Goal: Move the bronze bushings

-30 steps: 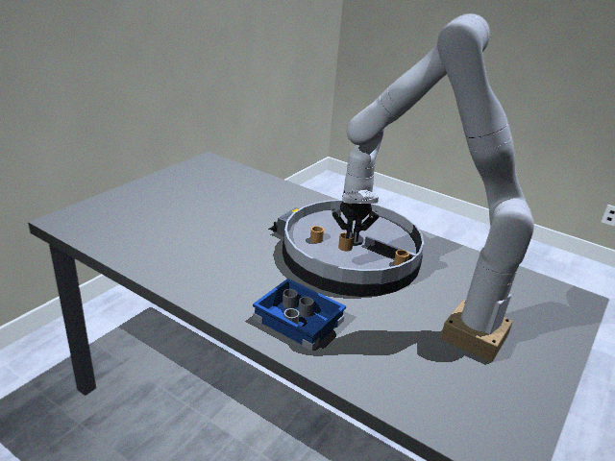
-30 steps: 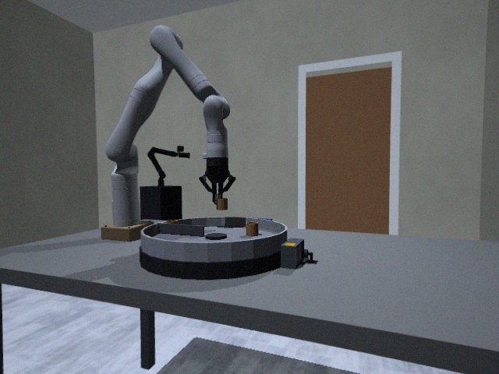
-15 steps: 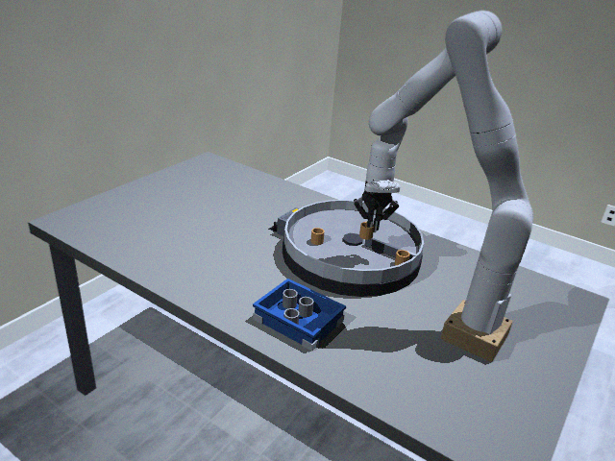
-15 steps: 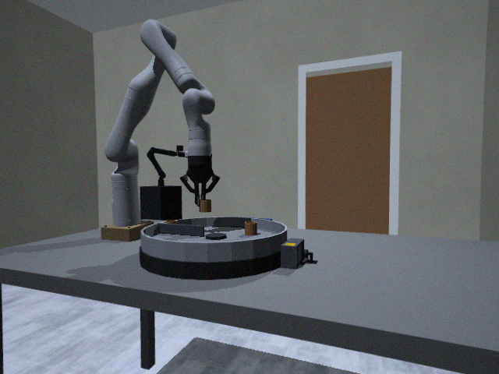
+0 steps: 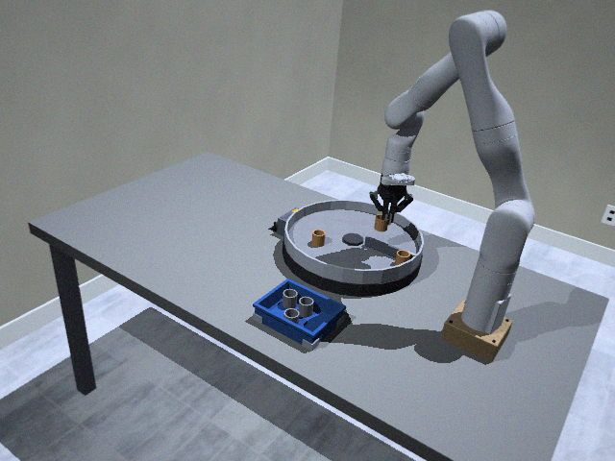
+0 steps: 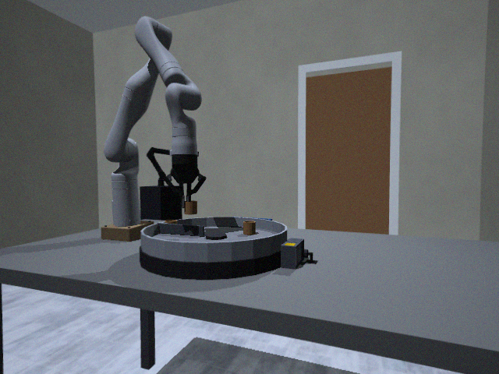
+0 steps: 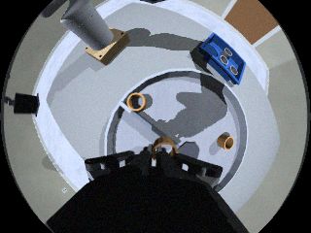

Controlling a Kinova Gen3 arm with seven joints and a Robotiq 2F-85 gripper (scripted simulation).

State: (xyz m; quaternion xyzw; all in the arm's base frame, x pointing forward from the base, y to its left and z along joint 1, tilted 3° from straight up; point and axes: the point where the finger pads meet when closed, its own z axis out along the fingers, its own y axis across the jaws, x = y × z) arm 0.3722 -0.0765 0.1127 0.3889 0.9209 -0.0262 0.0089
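Right now my hand is 110 mm above the turntable disc, 90 mm short of it and 30 mm to the right of it.
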